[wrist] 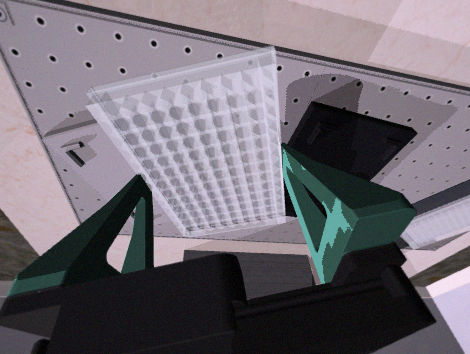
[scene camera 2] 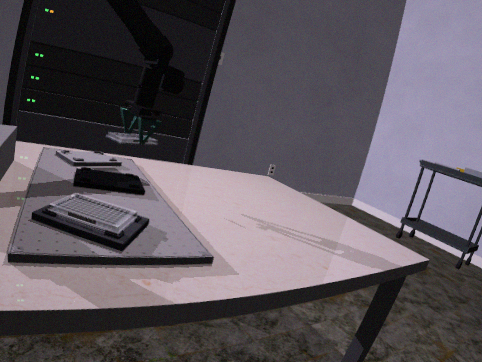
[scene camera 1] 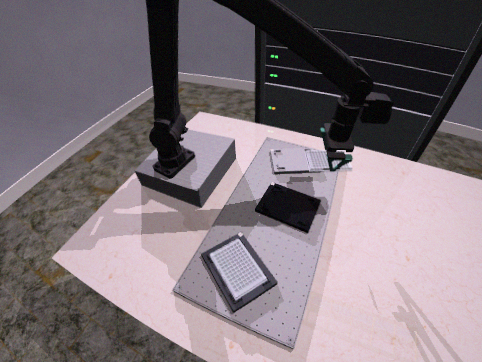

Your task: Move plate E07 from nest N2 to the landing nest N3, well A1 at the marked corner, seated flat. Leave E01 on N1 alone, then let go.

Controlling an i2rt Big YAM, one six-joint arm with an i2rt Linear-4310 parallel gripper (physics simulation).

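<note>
My gripper [scene camera 1: 340, 161] [scene camera 2: 136, 137] [wrist: 212, 165], with green fingers, is shut on the clear well plate E07 [scene camera 1: 317, 159] [scene camera 2: 117, 136] [wrist: 205, 125]. It holds the plate roughly level above the board, partly over the light grey nest N3 [scene camera 1: 290, 163] [scene camera 2: 90, 159] [wrist: 102, 150] at the far end. In scene view 2 a gap shows between plate and nest. The black nest N2 [scene camera 1: 288, 206] [scene camera 2: 107, 181] [wrist: 350, 140] is bare. Plate E01 [scene camera 1: 237, 266] [scene camera 2: 95, 210] [wrist: 440, 225] sits on the dark nest N1 [scene camera 1: 262, 288] [scene camera 2: 125, 239]. Well A1 on E07 cannot be made out.
The nests stand on a perforated grey board [scene camera 1: 280, 320] [scene camera 2: 165, 245] on a pale table [scene camera 1: 400, 250] [scene camera 2: 300, 260]. The arm's grey base block [scene camera 1: 172, 189] is at the left. A dark equipment rack [scene camera 1: 259, 75] stands behind the table. A trolley [scene camera 2: 450, 237] stands far right.
</note>
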